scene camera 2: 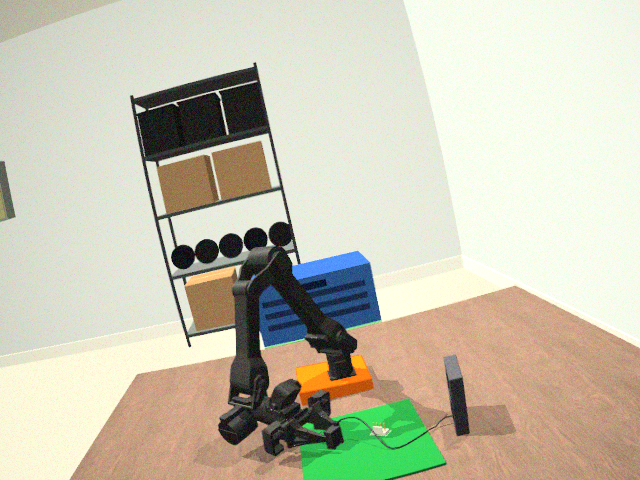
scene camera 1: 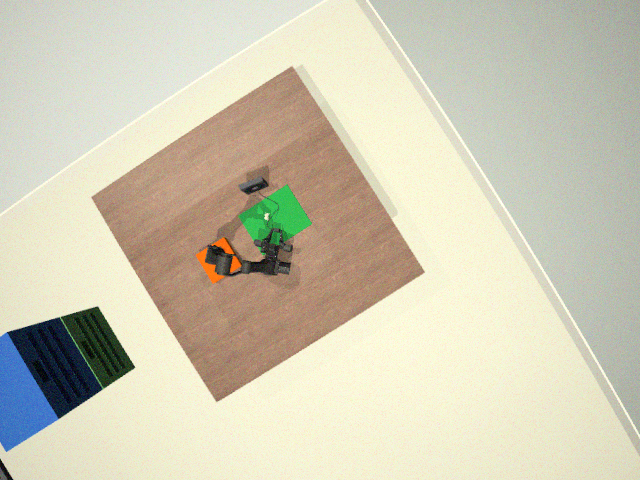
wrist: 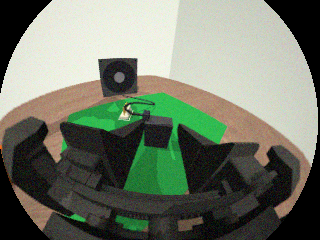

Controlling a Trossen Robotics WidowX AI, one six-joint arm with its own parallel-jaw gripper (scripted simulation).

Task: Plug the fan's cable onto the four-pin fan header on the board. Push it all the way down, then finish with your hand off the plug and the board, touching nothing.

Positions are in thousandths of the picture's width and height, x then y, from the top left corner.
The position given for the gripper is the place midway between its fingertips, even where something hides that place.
In view: the gripper (scene camera 2: 521, 903), a dark fan (wrist: 364, 315) and a green board (scene camera 1: 454, 453).
The gripper shows as well in the wrist view (wrist: 505, 519). The green board shows as well in the wrist view (wrist: 495, 715).
